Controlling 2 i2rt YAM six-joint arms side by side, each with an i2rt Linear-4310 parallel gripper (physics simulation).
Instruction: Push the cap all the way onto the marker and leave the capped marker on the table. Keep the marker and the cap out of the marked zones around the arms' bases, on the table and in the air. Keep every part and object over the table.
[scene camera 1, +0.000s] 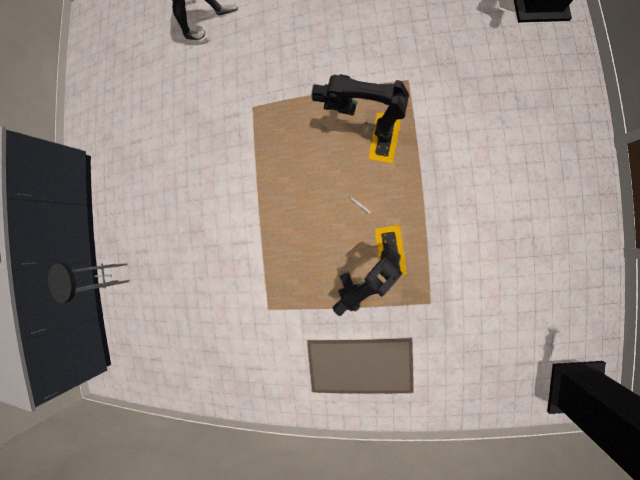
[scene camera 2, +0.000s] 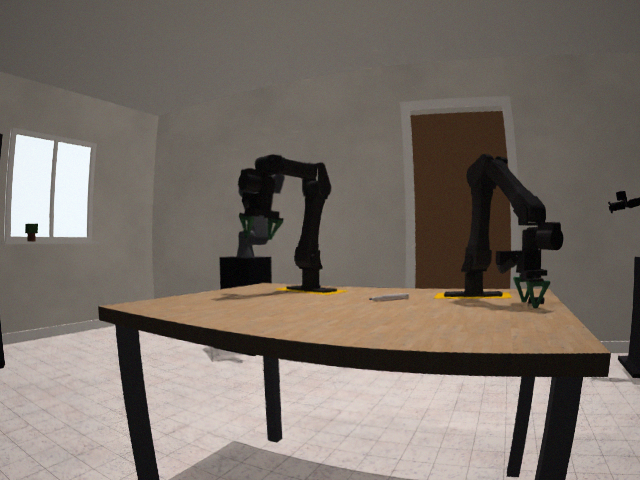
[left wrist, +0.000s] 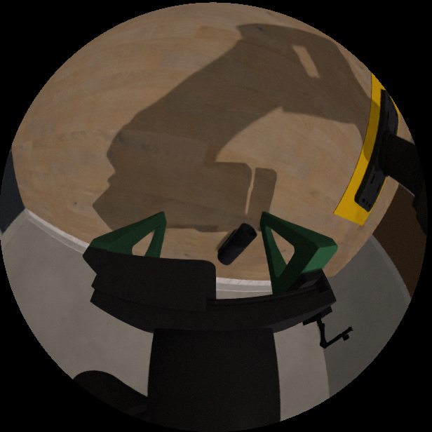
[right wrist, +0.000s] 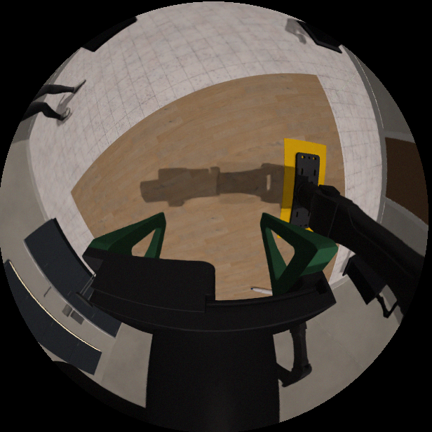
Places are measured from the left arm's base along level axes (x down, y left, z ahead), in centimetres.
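Pixels of known places: left gripper, fingertip midpoint: (scene camera 2: 529, 305); right gripper, fingertip midpoint: (scene camera 1: 341, 109) (scene camera 2: 258, 239); left arm's base at its link origin: (scene camera 1: 390, 251) (scene camera 2: 473, 295); right arm's base at its link origin: (scene camera 1: 385, 137) (scene camera 2: 310, 290).
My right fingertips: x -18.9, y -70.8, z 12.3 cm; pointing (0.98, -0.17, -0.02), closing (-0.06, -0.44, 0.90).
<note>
Ahead of a thing's pixels: the offset from my right fingertips to its top centre. "*": to the spot under its first point. Level surfaces: height alone.
The white marker {dx +17.1, dy +44.3, dz +0.0 cm} (scene camera 1: 360, 205) (scene camera 2: 389, 297) (right wrist: 262, 290) lies on the table, its dark tip at the picture's left in scene camera 2. The short black cap (left wrist: 237, 244) lies apart from it on its side, near the table edge, slanted between the left fingers as seen in the left wrist view. My left gripper (scene camera 2: 528, 303) (left wrist: 212, 216) is open and empty, pointing down low over the cap; whether a finger touches it cannot be told. My right gripper (scene camera 2: 258, 238) (right wrist: 212, 217) is open and empty, high above the table. The cap cannot be made out in scene camera 1.
Yellow marked zones {* dx +18.8, dy +59.4, dz -13.9 cm} (scene camera 1: 390, 229) {* dx +18.8, dy +22.4, dz -15.3 cm} (scene camera 1: 381, 159) surround both arm bases. The marker lies between them, towards the table's middle. The table {dx +18.9 cm} (scene camera 1: 294, 206) ends close to the left gripper, at the lower edge in scene camera 1. The right arm stands near the opposite edge.
</note>
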